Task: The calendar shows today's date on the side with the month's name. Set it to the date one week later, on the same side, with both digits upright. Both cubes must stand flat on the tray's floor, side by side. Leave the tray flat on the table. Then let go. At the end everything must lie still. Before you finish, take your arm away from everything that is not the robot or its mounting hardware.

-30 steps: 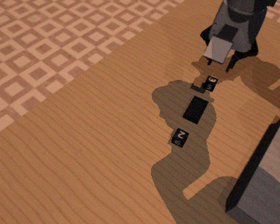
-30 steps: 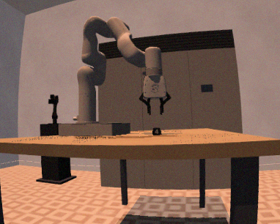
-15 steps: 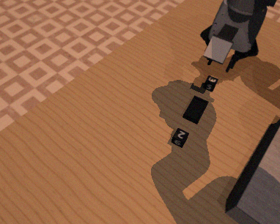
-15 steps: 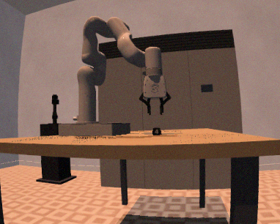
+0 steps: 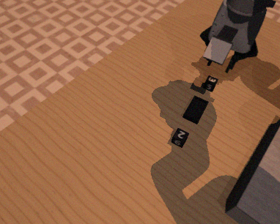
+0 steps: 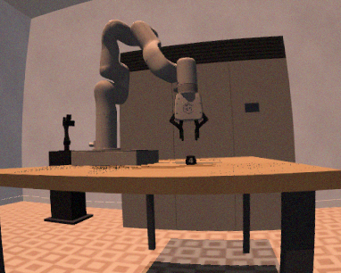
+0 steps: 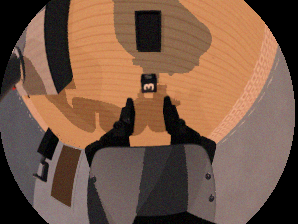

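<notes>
Now: hand 9 cm above the black cube. The rest, counted from my hand: black digit cube: 21 cm to the left, 9 cm below, 3 cm behind.
</notes>
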